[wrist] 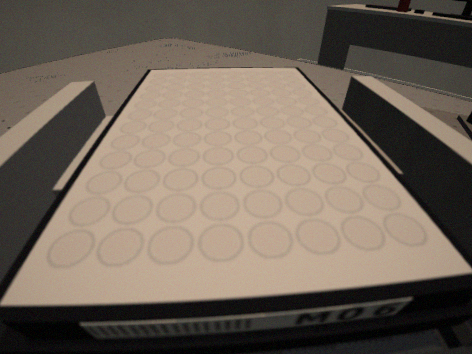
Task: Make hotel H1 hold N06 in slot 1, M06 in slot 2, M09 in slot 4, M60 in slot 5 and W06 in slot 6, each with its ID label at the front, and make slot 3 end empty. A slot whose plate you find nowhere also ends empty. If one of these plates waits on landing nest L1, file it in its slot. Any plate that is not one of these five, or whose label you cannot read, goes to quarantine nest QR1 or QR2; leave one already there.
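The plate M06 (220, 150) fills the middle of the wrist view, a pale plate with rows of round wells and a dark rim. Its ID label (250, 320), a barcode with "M06" at the right, is on the near edge and is readable. My gripper (227, 100) is shut on this plate, with one grey finger along its left side and one along its right side. Hotel H1, nest L1, QR1, QR2 and the other named plates cannot be made out in this view.
A dark grey bench (390, 40) with a light top stands at the back right, with a red object (404, 5) and dark items on it. A brownish surface (170, 52) and a grey wall (225, 20) lie beyond the plate. Part of a dark object shows at the right edge.
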